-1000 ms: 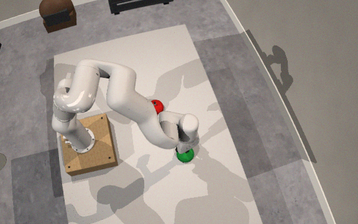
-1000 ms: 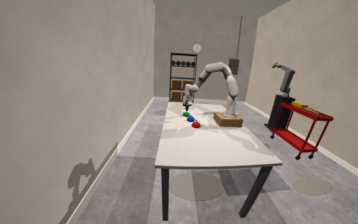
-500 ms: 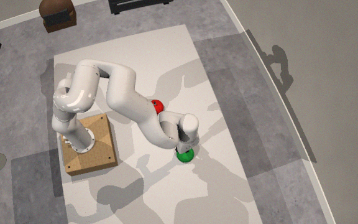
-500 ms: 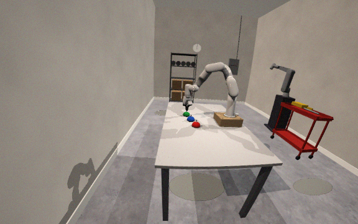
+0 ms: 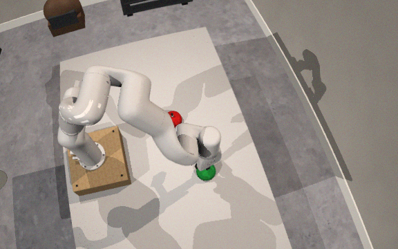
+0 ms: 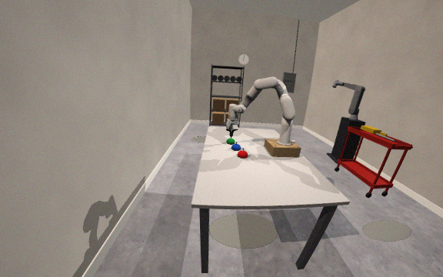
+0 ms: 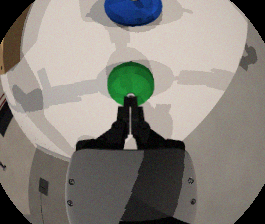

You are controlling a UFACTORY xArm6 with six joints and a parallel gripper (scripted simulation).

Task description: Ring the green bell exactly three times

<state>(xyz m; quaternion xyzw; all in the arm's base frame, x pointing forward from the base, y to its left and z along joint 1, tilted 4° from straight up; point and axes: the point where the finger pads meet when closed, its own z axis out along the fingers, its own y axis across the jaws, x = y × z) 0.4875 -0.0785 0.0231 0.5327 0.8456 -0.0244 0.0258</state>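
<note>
Right now my hand is 50 mm above the green bell. The rest, counted from my hand: red bell 260 mm to the left, 130 mm behind, 50 mm below; blue bell 130 mm to the left, 60 mm behind, 50 mm below.
</note>
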